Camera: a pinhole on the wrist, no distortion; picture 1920 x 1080 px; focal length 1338.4 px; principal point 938.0 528.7 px. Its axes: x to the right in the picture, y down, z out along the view. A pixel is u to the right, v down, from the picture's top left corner.
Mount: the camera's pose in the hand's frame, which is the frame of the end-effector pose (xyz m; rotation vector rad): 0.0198 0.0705 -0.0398 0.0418 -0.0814 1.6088
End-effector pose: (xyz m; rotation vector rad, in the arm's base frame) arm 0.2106 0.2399 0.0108 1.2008 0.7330 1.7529
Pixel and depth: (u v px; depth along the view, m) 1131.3 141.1 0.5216
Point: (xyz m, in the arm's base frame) 0.6061 0.3270 0.3460
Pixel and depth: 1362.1 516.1 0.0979
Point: 0.2335 0.2125 0.1178
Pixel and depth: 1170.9 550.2 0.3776
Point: 0.4940 0.1928 0.2237
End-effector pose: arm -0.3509 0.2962 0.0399 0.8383 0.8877 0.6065
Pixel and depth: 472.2 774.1 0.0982
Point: -0.3068 0.2917 0.0828
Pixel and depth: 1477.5 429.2 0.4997
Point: 0.0461 0.2743 0.3909
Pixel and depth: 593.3 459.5 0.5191
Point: 0.0810 0.0966 0.1080
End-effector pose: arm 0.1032 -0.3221 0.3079 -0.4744 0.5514 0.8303
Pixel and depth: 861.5 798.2 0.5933
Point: 0.1991 -0.0704 0.7958
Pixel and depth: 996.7 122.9 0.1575
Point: 0.1174 -0.1774 0.3470
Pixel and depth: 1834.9 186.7 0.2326
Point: 0.0299 -0.0401 0.3852
